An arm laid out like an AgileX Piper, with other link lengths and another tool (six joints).
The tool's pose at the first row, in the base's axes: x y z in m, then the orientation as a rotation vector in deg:
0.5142 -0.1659 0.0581 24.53 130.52 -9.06
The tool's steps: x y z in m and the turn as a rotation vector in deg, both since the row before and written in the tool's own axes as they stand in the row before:
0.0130 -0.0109 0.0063 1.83 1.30 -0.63
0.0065 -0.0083 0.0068 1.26 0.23 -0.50
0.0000 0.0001 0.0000 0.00 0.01 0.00
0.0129 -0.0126 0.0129 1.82 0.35 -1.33
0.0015 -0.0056 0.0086 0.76 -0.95 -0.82
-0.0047 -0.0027 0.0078 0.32 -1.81 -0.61
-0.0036 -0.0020 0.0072 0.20 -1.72 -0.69
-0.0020 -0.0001 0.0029 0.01 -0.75 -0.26
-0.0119 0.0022 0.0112 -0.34 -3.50 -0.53
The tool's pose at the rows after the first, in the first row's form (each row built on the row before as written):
0.5066 -0.1743 0.0440 24.99 131.96 -11.25
0.5039 -0.1822 0.0347 25.10 132.30 -12.92
0.5039 -0.1821 0.0347 25.10 132.31 -12.92
0.4992 -0.1944 0.0168 24.56 132.95 -15.64
0.5016 -0.2020 0.0101 23.78 132.21 -17.07
0.5087 -0.2081 0.0084 22.82 130.59 -18.00
0.5151 -0.2131 0.0065 21.73 129.07 -18.80
0.5183 -0.2145 0.0062 21.26 128.40 -19.04
0.5342 -0.2183 0.0081 19.66 125.14 -19.33

